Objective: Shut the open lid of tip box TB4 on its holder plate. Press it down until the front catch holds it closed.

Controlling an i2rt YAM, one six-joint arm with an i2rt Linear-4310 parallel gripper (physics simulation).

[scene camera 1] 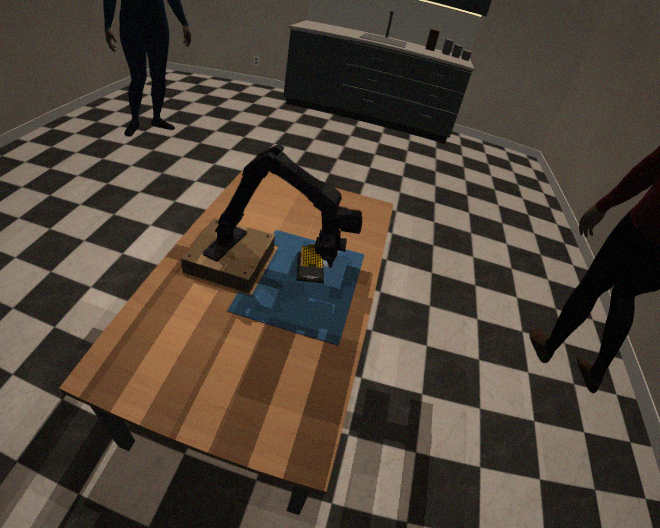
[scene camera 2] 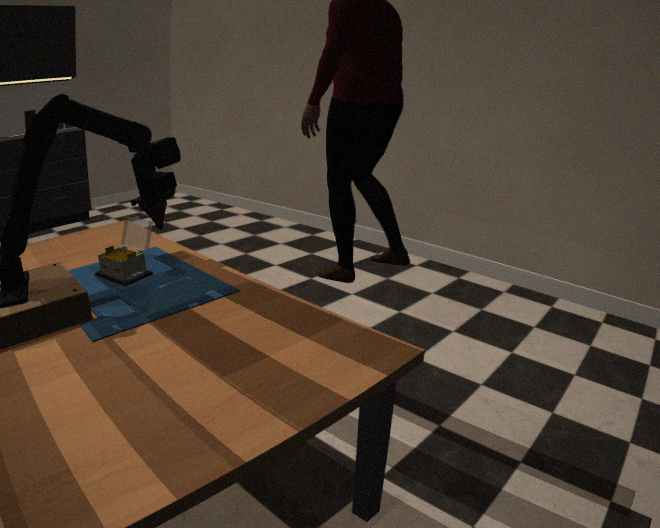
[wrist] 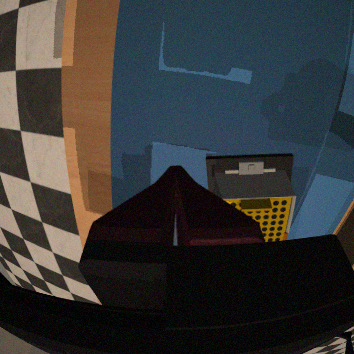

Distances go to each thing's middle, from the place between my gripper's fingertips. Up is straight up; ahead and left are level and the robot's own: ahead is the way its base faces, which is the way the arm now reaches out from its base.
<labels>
Now: the clear lid (scene camera 2: 136, 234) 120 mm to the left of my hand, 50 mm behind it and 30 mm below it. Round my hand: perforated rack (wrist: 271, 214) 110 mm behind, 90 mm to the left, 70 mm below.
</labels>
